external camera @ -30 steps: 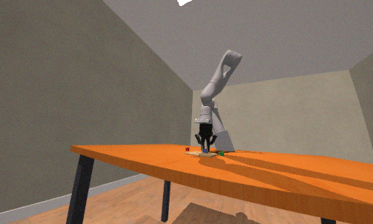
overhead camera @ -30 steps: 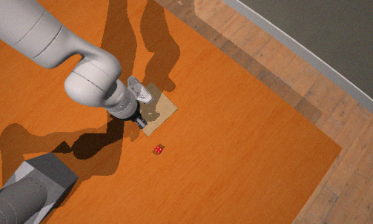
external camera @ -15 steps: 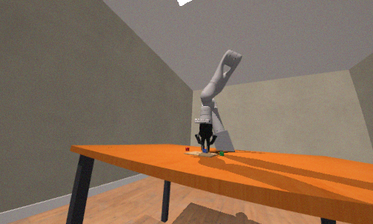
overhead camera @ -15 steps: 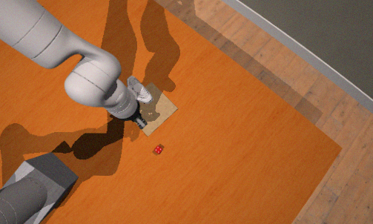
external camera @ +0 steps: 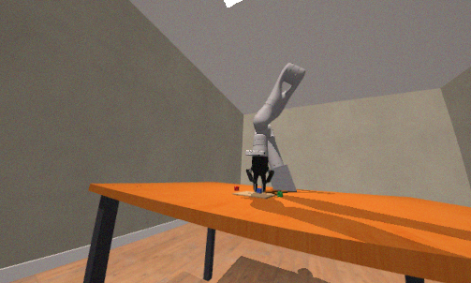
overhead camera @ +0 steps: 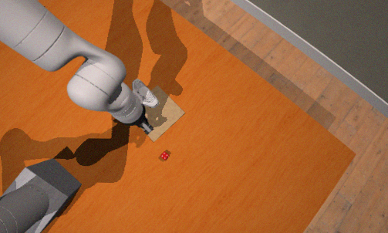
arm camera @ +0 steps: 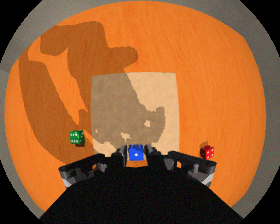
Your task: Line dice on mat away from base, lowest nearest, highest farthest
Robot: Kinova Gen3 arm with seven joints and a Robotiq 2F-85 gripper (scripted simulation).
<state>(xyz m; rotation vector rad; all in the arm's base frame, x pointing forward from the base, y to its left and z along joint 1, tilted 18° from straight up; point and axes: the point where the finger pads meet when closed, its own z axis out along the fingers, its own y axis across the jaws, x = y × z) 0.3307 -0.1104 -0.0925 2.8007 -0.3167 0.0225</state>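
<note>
The blue die lies 10 mm below my hand. Round my hand: green die: 90 mm to the left, 40 mm ahead, 20 mm below; tan mat: 50 mm ahead, 20 mm below, 10 mm to the right; red die: 120 mm to the right, 50 mm behind, 20 mm below.
</note>
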